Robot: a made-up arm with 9 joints.
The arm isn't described. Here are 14 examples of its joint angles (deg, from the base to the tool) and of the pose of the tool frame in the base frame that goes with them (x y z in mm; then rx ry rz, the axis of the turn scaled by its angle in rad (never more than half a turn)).
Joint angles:
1: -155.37 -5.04 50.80 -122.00 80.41 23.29 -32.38 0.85 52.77
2: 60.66 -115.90 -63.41 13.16 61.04 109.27 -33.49 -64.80 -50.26
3: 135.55 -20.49 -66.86 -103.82 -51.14 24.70 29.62 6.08 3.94
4: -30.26 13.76 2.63 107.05 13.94 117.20 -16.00 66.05 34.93
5: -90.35 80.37 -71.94 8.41 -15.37 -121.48 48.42 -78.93 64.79
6: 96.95 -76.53 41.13 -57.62 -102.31 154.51 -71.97 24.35 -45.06
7: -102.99 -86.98 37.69 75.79 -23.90 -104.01 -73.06 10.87 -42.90
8: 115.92 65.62 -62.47 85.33 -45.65 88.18 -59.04 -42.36 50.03
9: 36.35 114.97 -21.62 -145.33 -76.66 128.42 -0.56 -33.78 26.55
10: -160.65 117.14 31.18 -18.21 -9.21 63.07 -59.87 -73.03 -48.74
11: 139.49 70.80 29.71 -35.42 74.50 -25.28 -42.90 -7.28 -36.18
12: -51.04 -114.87 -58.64 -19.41 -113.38 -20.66 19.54 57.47 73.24
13: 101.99 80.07 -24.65 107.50 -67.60 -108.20 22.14 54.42 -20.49
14: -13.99 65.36 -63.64 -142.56 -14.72 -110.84 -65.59 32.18 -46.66
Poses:
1: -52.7 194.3 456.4 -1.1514 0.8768 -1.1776
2: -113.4 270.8 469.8 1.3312 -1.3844 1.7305
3: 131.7 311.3 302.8 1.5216 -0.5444 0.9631
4: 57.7 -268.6 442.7 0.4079 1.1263 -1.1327
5: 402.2 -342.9 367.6 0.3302 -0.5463 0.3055
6: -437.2 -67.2 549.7 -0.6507 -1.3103 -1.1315
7: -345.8 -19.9 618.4 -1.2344 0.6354 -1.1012
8: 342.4 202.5 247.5 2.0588 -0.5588 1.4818
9: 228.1 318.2 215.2 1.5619 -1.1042 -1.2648
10: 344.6 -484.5 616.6 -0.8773 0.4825 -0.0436
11: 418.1 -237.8 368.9 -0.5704 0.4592 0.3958
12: -284.7 32.8 854.7 -0.6871 1.4600 -1.8845
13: 418.3 -42.8 442.9 -1.5194 -0.3036 -0.0311
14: 35.6 -107.9 502.5 0.9731 1.1944 -0.8994
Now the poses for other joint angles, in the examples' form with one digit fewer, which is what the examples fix.
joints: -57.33 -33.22 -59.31 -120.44 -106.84 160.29 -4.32 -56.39 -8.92
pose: 93 -281 399 0.098 -0.152 0.954
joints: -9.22 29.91 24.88 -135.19 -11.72 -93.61 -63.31 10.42 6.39
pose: 163 15 532 0.633 0.917 -2.092
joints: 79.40 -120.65 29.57 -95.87 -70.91 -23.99 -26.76 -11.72 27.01
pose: -139 13 450 -1.554 2.139 0.100
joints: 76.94 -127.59 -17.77 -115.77 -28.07 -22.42 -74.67 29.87 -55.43
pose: -252 353 517 -2.410 -0.545 0.219
